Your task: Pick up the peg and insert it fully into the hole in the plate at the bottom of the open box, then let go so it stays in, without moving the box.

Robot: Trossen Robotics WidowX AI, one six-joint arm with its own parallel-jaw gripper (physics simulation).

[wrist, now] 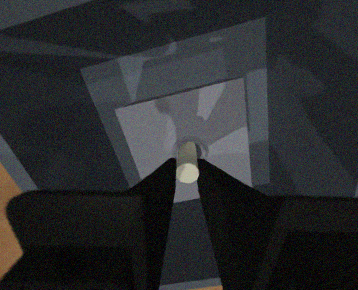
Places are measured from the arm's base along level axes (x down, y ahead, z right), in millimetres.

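Pixels of known places: gripper, fingertip midpoint: [186, 164].
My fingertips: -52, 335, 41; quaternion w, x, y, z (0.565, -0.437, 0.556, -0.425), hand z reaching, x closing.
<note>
For each thing: its top centre in the pictures, then the offset to it from my fingertips, as dx, dy, dz. "spot": a spot on its surface instead. Level surfaces: height alone.
- ringed hole, surface spot: [202, 149] spot: +15, -14, +2
- light grey plate, top centre: [190, 154] +13, -4, +1
- dark open box, top centre: [194, 183] -24, -4, +1
- lighter rim, surface spot: [17, 160] spot: -24, +82, +34
- Orange-brown table, surface height: dx +74
The pale yellow, round peg [188, 173] stands near the middle of the wrist view, its top end toward the camera. Its lower end is at the ringed hole [202, 149] in the light grey plate [230, 112]; a dark sliver of the hole shows at the peg's right. How deep the peg sits cannot be told. The plate lies at the bottom of the dark open box [55, 115]. My black gripper [186, 164] is shut on the peg, one finger at each side near its top. The fingers hide the plate's lower corners.
The box walls rise around the plate on all sides, with a lighter rim [17, 160] at the left. Orange-brown table [6, 200] shows beyond the rim at the left and in a sliver at the bottom edge. Shadows fall across the plate.
</note>
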